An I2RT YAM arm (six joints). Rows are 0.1 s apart.
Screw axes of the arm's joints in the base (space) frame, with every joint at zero. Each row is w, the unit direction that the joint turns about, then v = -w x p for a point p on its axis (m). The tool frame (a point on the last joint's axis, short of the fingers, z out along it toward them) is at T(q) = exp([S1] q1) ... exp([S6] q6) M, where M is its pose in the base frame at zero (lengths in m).
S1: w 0 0 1 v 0 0 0
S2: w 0 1 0 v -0.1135 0 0.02
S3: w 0 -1 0 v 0.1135 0 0.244
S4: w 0 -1 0 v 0.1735 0 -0.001
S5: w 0 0 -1 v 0 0.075 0
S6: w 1 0 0 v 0 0.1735 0
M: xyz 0.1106 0 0.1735 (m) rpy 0 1.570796 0 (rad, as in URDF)
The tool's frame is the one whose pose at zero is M.
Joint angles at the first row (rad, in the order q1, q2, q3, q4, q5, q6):
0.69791, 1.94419, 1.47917, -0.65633, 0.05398, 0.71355
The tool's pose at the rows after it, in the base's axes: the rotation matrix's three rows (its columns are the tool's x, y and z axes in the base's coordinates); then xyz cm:
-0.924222, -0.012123, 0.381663; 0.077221, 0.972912, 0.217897; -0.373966, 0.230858, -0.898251; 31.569, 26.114, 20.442
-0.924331, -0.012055, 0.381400; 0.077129, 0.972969, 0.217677; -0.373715, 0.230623, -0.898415; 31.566, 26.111, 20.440
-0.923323, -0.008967, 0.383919; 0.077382, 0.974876, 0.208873; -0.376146, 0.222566, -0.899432; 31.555, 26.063, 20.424
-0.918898, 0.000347, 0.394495; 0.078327, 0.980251, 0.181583; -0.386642, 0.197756, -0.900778; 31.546, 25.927, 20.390
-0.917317, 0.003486, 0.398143; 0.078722, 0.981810, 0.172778; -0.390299, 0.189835, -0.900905; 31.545, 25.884, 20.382
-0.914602, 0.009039, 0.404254; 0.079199, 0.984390, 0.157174; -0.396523, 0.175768, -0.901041; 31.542, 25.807, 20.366
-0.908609, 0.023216, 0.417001; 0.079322, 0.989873, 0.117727; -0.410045, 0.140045, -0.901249; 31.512, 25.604, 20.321
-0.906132, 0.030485, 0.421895; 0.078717, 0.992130, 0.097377; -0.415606, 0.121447, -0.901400; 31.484, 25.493, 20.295
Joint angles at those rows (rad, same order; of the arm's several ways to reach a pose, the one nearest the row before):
0.69792, 1.94420, 1.47920, -0.65711, 0.07840, 0.71432
0.69791, 1.94419, 1.47917, -0.65748, 0.07839, 0.71431
0.69791, 1.94417, 1.47914, -0.66128, 0.08678, 0.71431
0.69791, 1.94419, 1.47916, -0.67043, 0.11463, 0.71393
0.69791, 1.94418, 1.47916, -0.67312, 0.12379, 0.71394
0.69790, 1.94420, 1.47919, -0.67808, 0.13981, 0.71392
0.69791, 1.94420, 1.47917, -0.69256, 0.17872, 0.71432
0.69790, 1.94420, 1.47918, -0.70135, 0.19779, 0.71469

